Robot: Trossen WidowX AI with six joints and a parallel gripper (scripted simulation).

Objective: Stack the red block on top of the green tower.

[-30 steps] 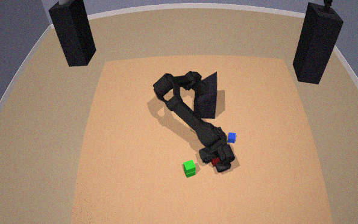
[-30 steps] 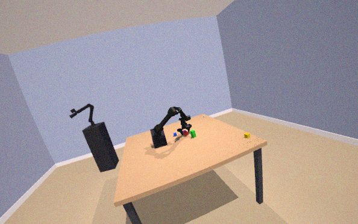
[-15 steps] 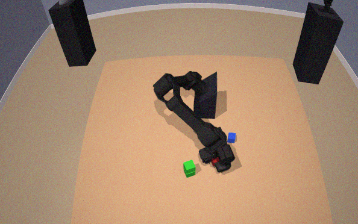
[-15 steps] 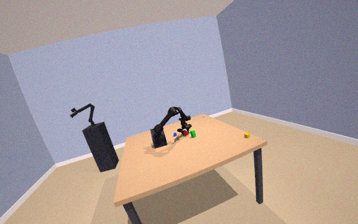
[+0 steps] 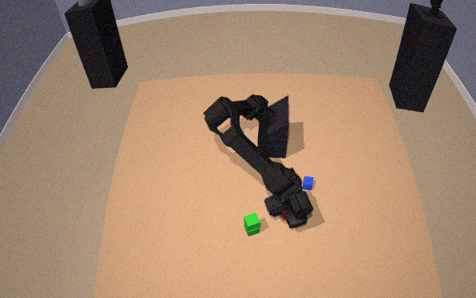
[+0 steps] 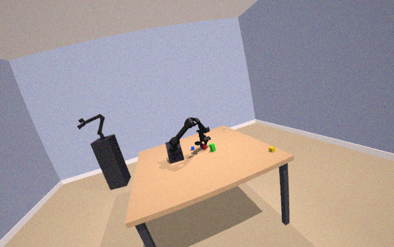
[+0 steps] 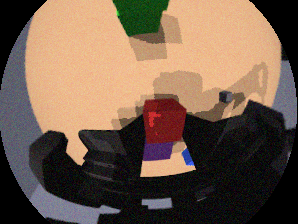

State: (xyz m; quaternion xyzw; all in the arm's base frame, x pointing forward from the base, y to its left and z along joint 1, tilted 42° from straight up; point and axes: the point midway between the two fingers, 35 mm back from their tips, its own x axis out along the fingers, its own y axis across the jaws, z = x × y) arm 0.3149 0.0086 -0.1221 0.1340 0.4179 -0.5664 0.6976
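Now: gripper tip 10 mm past the purple block, 40 mm to the right of it and 10 mm below it. Also, from my gripper tip: red block (10 mm above); blue block (120 mm behind, 70 mm to the left, 10 mm above); yellow block (520 mm ahead, 460 mm to the right, 10 mm above).
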